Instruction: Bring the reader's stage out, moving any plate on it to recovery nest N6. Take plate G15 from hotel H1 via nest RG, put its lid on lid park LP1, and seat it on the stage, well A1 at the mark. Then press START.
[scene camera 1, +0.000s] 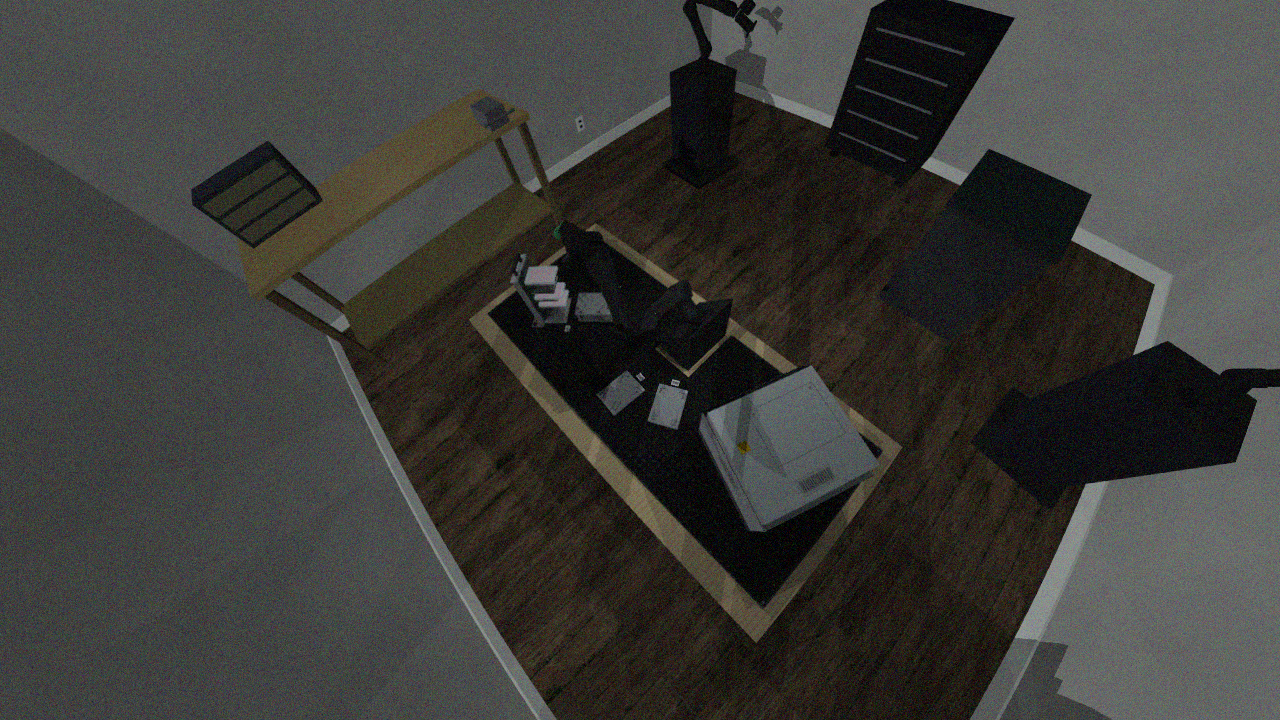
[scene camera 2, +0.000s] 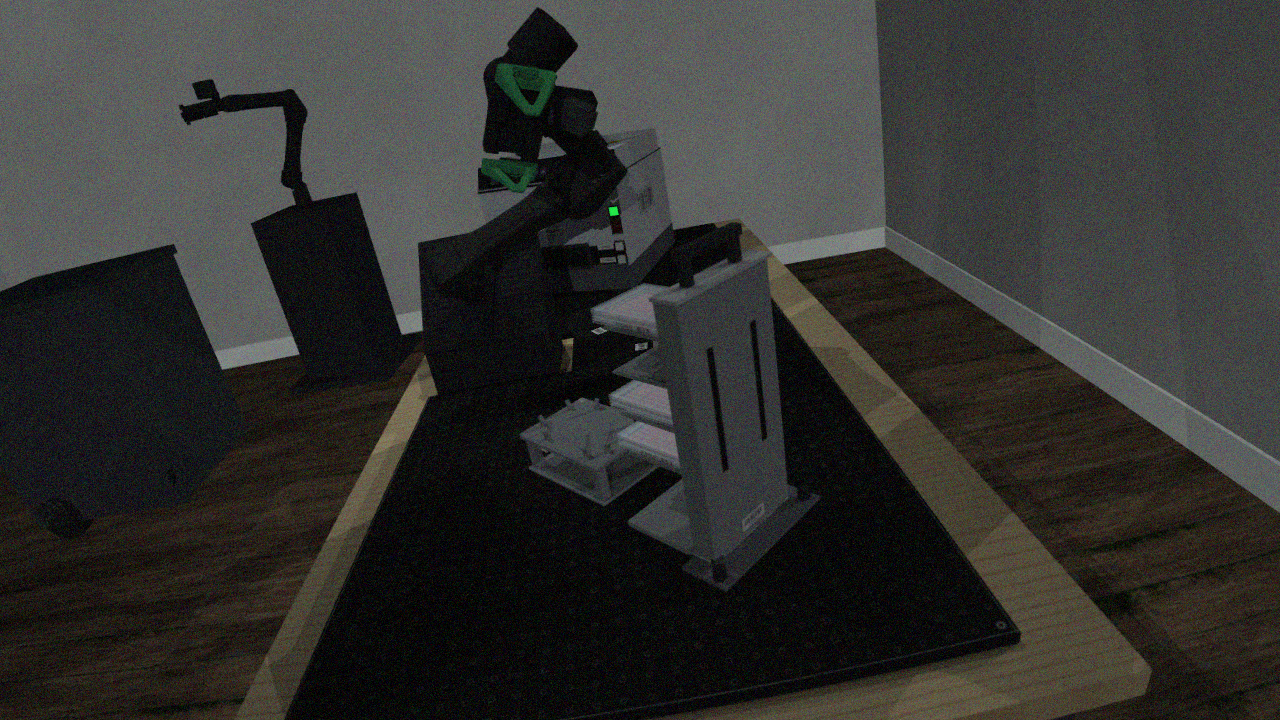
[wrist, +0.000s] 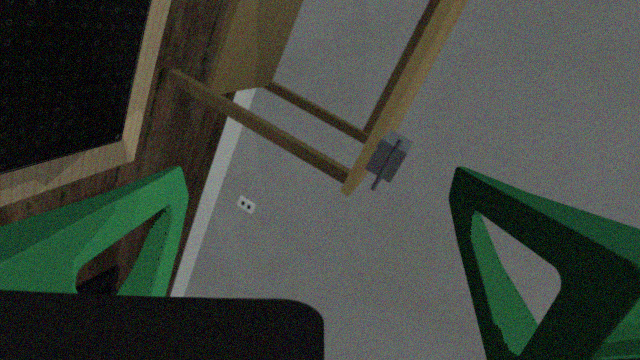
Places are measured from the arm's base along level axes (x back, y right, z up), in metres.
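Pixels of known places: gripper, fingertip midpoint: (scene camera 2: 524, 154) (wrist: 318, 181); arm's base, link origin: (scene camera 1: 694, 317) (scene camera 2: 476, 291).
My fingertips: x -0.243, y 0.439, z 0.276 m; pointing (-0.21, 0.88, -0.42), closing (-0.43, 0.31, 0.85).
For each thing: its top centre in the pictures, then the offset to it from my fingertips.
- top plate, top centre: (scene camera 2: 658, 302) (scene camera 1: 540, 274) dx -0.124, dy +0.085, dz -0.165 m
- low grey nest with posts, top centre: (scene camera 2: 585, 419) (scene camera 1: 593, 301) dx +0.006, dy -0.035, dz -0.358 m
- reader, top centre: (scene camera 2: 569, 146) (scene camera 1: 790, 436) dx +0.097, dy -0.990, dz -0.100 m
My gripper (scene camera 2: 520, 134) (wrist: 318, 181) is open and empty, raised high above the table; its green fingers stand wide apart, facing the wall and side bench. The grey hotel tower (scene camera 1: 528, 291) (scene camera 2: 723, 402) stands upright at one table end, holding several pale plates, including a top plate (scene camera 2: 629, 309); their labels are unreadable. A low grey nest with posts (scene camera 1: 594, 307) (scene camera 2: 581, 428) stands beside it. Two flat grey pads (scene camera 1: 620, 392) (scene camera 1: 668, 405) lie mid-table, their labels unreadable. The reader (scene camera 1: 787, 438) (scene camera 2: 646, 201) is at the far end, showing a green light (scene camera 2: 614, 211). No extended stage is discernible.
The arm's dark base block (scene camera 1: 704, 333) (scene camera 2: 483, 322) stands at the table edge. A wooden bench (scene camera 1: 384, 183) (wrist: 415, 70) stands by the wall, bearing a small grey device (scene camera 1: 489, 112) (wrist: 387, 157). Another arm stands on a black pedestal (scene camera 1: 700, 120) (scene camera 2: 326, 291).
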